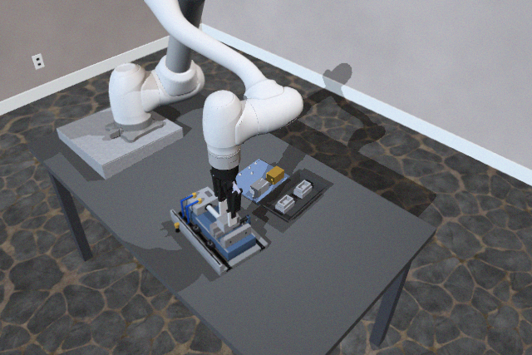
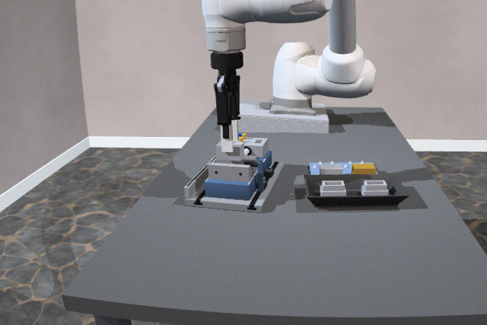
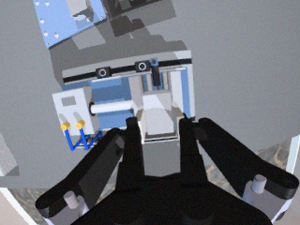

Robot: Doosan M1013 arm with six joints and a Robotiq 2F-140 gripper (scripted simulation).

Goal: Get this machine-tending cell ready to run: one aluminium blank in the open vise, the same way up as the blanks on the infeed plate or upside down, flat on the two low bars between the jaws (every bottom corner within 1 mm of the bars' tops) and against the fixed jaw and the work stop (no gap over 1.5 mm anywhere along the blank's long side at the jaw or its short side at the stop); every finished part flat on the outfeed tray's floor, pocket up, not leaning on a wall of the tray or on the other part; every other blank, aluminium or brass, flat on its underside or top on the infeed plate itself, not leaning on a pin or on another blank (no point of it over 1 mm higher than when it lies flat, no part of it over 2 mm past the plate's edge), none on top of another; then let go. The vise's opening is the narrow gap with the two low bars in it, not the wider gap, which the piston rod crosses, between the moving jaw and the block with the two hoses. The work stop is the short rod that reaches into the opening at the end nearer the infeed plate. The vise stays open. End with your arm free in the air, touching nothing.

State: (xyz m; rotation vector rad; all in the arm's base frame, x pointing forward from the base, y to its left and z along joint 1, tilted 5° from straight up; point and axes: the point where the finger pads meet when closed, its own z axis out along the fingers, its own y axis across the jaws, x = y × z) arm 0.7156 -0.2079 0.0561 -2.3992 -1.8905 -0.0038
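My hand is 4 cm above the aluminium blank. The rest, counted from my hand: brass blank: 8 cm behind, 35 cm to the left, 13 cm below; then blue infeed plate: 12 cm behind, 31 cm to the left, 15 cm below.
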